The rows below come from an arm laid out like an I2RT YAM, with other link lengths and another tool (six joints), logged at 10 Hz.
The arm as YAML. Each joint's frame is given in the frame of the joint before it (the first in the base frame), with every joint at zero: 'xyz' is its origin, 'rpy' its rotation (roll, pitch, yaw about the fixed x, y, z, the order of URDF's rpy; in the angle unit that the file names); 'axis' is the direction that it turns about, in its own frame. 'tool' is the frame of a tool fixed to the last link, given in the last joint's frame.
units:
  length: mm
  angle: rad
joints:
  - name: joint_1
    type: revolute
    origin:
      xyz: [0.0, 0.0, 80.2]
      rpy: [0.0, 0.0, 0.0]
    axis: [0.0, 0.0, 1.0]
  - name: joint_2
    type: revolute
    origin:
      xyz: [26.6, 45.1, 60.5]
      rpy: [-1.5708, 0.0, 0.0]
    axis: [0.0, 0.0, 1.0]
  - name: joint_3
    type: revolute
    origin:
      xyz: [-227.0, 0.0, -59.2]
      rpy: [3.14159, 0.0, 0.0]
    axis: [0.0, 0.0, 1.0]
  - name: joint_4
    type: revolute
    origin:
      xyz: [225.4, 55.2, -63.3]
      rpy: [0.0, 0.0, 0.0]
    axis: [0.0, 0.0, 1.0]
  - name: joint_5
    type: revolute
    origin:
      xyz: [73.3, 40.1, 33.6]
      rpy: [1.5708, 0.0, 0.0]
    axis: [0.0, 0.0, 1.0]
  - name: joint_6
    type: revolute
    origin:
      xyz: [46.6, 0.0, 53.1]
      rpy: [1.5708, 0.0, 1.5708]
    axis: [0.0, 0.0, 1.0]
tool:
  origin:
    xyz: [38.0, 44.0, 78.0]
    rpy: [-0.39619, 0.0, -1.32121]
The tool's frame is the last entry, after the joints.
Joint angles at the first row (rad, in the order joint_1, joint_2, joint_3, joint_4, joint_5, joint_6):
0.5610 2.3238 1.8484 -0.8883 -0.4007 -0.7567
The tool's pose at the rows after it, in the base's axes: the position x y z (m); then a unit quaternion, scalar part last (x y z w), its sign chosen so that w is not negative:
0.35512, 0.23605, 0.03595, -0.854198, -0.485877, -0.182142, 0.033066
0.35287, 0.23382, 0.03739, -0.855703, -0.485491, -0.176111, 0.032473
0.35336, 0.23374, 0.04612, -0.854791, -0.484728, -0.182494, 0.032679
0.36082, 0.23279, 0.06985, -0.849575, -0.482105, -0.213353, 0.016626
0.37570, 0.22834, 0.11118, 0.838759, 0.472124, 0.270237, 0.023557
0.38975, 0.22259, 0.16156, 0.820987, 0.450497, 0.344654, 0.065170
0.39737, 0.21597, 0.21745, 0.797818, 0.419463, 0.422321, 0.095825
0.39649, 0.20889, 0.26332, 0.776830, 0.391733, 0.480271, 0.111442
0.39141, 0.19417, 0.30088, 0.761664, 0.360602, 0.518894, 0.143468
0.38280, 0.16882, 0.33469, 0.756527, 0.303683, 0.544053, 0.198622
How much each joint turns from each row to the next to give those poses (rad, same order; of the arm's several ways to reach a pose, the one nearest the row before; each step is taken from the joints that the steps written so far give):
0.0000 0.0049 -0.0171 -0.0045 0.0000 0.0000
-0.0016 -0.0046 -0.0004 -0.0164 0.0003 0.0004
-0.0007 -0.0217 0.0011 -0.0100 0.0000 0.0000
0.0000 -0.0565 0.0035 0.0015 0.0348 0.0000
0.0000 -0.0854 0.0172 0.0115 0.0854 0.0004
0.0000 -0.1064 0.0011 0.0469 0.0916 0.0000
0.0000 -0.1133 0.0000 0.0557 0.0732 0.0000
0.0000 -0.0939 0.0000 0.0381 0.0427 -0.0004
0.0000 -0.0790 0.0000 0.0153 0.0775 0.0000
0.0000 -0.0720 0.0000 0.0061 0.1430 0.0294

